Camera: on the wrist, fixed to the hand. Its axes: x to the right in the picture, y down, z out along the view.
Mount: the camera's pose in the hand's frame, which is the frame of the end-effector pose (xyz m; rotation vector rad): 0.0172 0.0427 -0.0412 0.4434 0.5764 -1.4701
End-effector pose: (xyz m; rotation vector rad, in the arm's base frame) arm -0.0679 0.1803 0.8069 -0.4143 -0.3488 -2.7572
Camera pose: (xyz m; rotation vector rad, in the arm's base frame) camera -0.0782 0.1246 0.7823 -0.6454 0.8061 1.9226
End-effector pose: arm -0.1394 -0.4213 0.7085 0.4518 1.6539 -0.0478
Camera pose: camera -0.1659 -0.3655 0.7077 -0.5777 2.2071 -1.4941
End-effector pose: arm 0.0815 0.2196 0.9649 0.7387 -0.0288 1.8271
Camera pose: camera 0.0220 0.2325 0.9542 0.2801 1.0440 0.5266
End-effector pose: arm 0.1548 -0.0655 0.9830 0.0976 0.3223 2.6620
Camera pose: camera 0.1160 -0.1036 0.9536 -0.5589 0.7697 1.0838
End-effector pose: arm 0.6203 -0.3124 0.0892 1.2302 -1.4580 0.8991
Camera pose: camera 0.5876 -0.2686 0.1180 1.6975 0.2801 0.4082
